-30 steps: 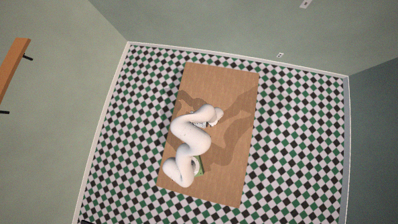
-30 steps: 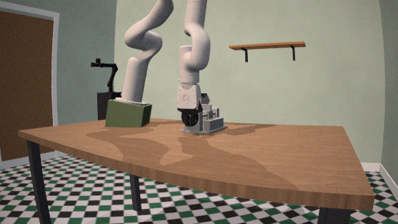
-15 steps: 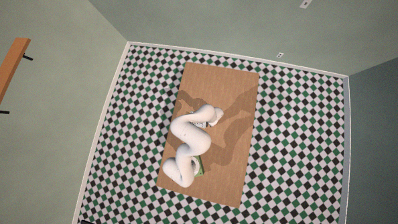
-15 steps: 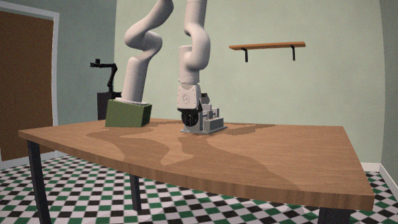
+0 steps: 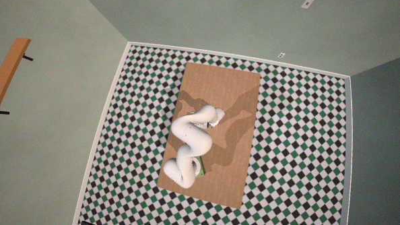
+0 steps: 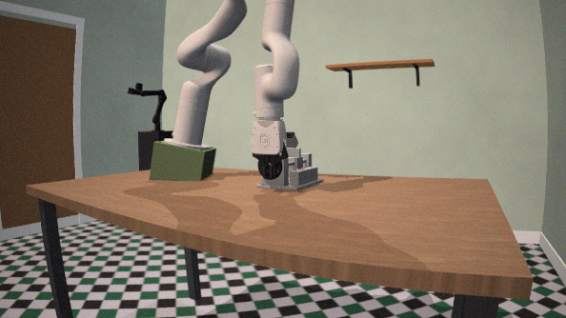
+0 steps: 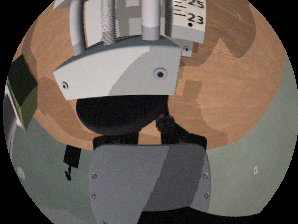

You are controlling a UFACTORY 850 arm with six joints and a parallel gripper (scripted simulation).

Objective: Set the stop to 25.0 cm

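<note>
Now: the handwheel 2 cm to the left of my hand.
</note>
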